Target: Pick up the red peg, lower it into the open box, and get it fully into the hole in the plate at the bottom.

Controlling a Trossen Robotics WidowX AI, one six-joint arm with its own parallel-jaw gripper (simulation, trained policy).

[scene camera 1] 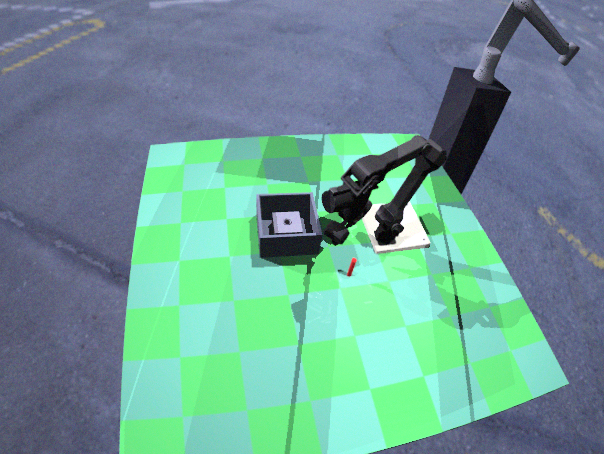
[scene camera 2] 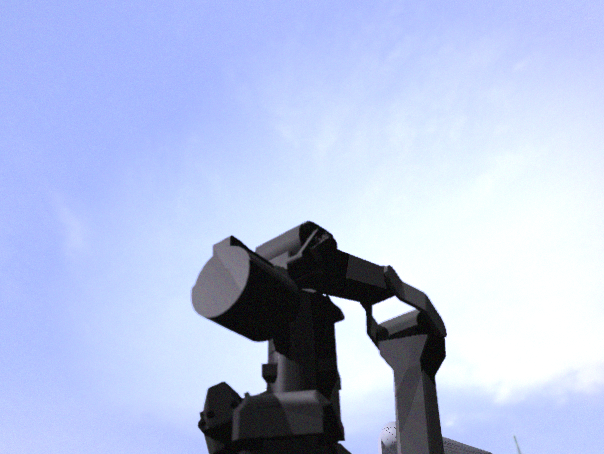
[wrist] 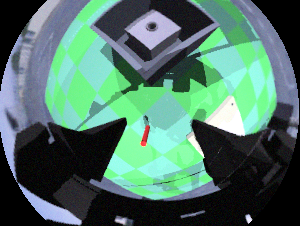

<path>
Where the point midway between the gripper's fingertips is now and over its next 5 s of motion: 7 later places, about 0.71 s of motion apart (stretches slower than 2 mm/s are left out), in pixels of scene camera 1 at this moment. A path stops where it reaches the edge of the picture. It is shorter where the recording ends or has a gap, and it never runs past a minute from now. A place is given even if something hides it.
My gripper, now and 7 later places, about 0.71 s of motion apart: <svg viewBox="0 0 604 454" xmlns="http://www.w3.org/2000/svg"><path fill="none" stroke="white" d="M341 235L348 264L348 270L335 248L310 224L290 214L286 218L272 215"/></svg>
</path>
